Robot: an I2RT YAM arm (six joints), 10 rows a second.
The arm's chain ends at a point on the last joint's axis. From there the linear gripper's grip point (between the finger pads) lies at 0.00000 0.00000 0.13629 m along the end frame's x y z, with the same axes.
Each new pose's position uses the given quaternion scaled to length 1; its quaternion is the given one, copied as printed.
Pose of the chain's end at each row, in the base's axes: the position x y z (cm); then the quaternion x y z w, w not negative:
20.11, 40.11, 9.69, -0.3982, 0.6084, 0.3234, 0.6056
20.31, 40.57, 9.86, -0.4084, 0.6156, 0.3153, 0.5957
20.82, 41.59, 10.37, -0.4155, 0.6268, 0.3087, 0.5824
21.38, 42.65, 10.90, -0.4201, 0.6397, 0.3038, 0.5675
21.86, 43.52, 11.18, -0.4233, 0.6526, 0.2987, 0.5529
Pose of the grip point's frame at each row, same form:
26.64, 52.05, 8.91, -0.3982, 0.6084, 0.3234, 0.6056
26.80, 52.49, 8.61, -0.4084, 0.6156, 0.3153, 0.5957
27.27, 53.46, 8.58, -0.4155, 0.6268, 0.3087, 0.5824
27.80, 54.45, 8.56, -0.4201, 0.6397, 0.3038, 0.5675
28.25, 55.21, 8.32, -0.4233, 0.6526, 0.2987, 0.5529

